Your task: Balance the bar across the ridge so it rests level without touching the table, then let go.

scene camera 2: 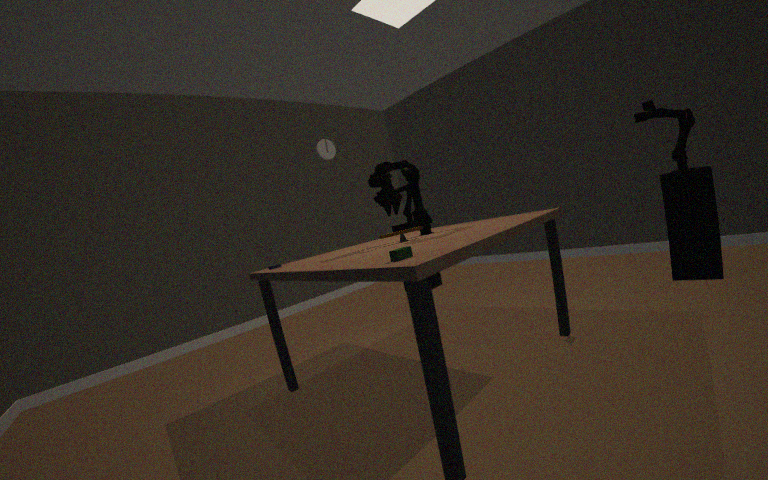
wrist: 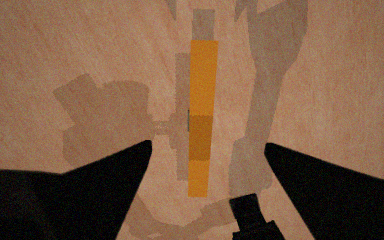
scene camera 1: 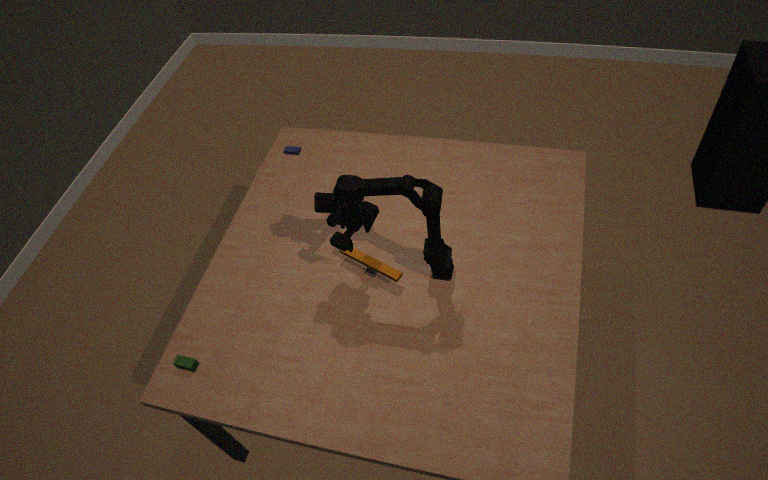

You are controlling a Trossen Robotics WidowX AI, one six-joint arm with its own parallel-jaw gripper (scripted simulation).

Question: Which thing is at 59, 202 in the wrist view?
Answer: My gripper.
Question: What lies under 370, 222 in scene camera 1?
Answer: My gripper.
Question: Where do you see an orange bar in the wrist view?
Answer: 203, 62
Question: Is my gripper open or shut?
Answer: Open.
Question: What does my gripper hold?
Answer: Nothing.
